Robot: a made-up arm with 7 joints.
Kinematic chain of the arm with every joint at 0, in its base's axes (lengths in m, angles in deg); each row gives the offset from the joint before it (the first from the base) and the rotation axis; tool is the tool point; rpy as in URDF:
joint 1: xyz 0 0 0.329 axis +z
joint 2: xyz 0 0 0 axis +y
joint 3: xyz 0 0 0.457 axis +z
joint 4: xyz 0.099 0 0 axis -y
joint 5: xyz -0.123 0 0.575 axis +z
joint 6: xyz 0 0 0 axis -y
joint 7: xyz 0.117 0 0 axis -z
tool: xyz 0 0 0 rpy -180 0 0
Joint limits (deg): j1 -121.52..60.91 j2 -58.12..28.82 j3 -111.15..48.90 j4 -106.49..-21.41 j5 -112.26..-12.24 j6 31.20..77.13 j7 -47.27..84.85
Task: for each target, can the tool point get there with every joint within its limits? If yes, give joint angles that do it. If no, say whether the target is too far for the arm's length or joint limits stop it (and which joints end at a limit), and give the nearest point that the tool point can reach.
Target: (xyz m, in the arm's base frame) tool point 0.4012 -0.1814 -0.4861
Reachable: no: joint limits stop it (at a limit: joint 2, joint 4, joint 5, joint 6) | nearest point 0.7037 -0.3182 0.2474 | short by 0.805 m
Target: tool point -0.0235 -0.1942 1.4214
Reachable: yes | joints -60.73 -21.05 -8.96 -47.70 -29.37 58.54 -31.09
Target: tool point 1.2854 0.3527 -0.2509
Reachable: no: too far | nearest point 0.8303 0.2278 0.2604 | short by 0.696 m
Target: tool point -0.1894 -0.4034 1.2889
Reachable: yes | joints -56.30 -21.78 -28.82 -67.63 -68.93 57.09 38.02
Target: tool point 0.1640 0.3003 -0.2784
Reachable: no: joint limits stop it (at a limit: joint 1, joint 2, joint 4, joint 5, joint 6) | nearest point 0.3726 0.6764 0.2474 | short by 0.679 m
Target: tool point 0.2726 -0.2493 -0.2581
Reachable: no: joint limits stop it (at a limit: joint 2, joint 4, joint 5, joint 6) | nearest point 0.5699 -0.5212 0.2474 | short by 0.646 m
